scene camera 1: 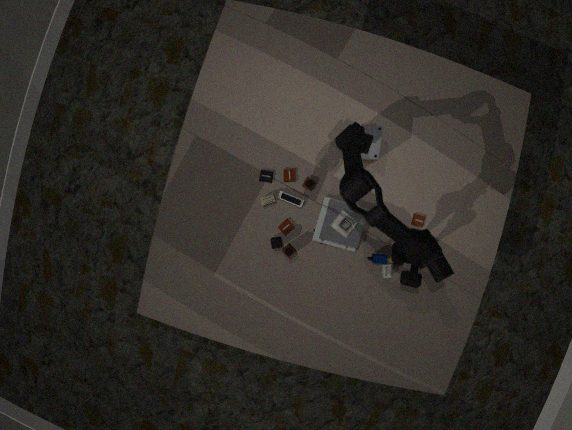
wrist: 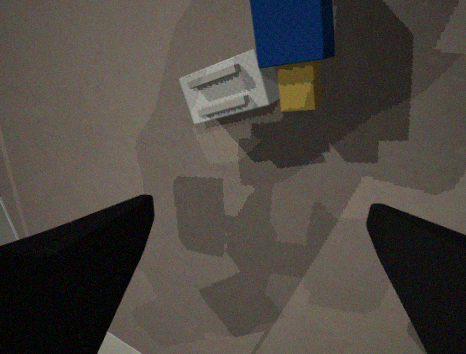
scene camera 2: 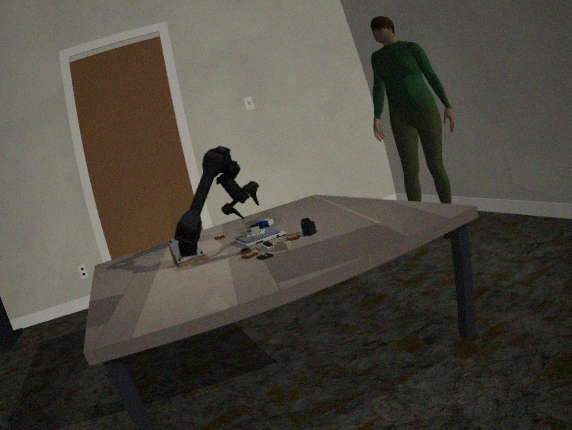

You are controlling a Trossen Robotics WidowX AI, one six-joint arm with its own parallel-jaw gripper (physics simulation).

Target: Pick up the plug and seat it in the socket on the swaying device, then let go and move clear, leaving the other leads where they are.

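A blue plug (scene camera 1: 381,259) (scene camera 2: 262,224) (wrist: 292,32) with a yellow end lies beyond the fingertips in the wrist view, at the top. A white slotted connector (scene camera 1: 386,271) (wrist: 225,89) lies close beside it. My gripper (scene camera 2: 250,211) (wrist: 261,210) is open wide, with no object between its fingers, above the table and to the yellow-end side of the plug. In scene camera 1 the arm hides the fingertips. The device is a grey plate (scene camera 1: 330,210) (scene camera 2: 267,236) bearing a pale square socket housing (scene camera 1: 345,223), apart from the plug.
Orange blocks (scene camera 1: 290,175) (scene camera 1: 286,226), dark blocks (scene camera 1: 266,176) (scene camera 1: 276,242), a beige block (scene camera 1: 268,200) and a white-framed dark bar (scene camera 1: 291,198) lie beyond the device. Another orange block (scene camera 1: 418,220) lies near the arm. A person (scene camera 2: 412,85) stands behind the table.
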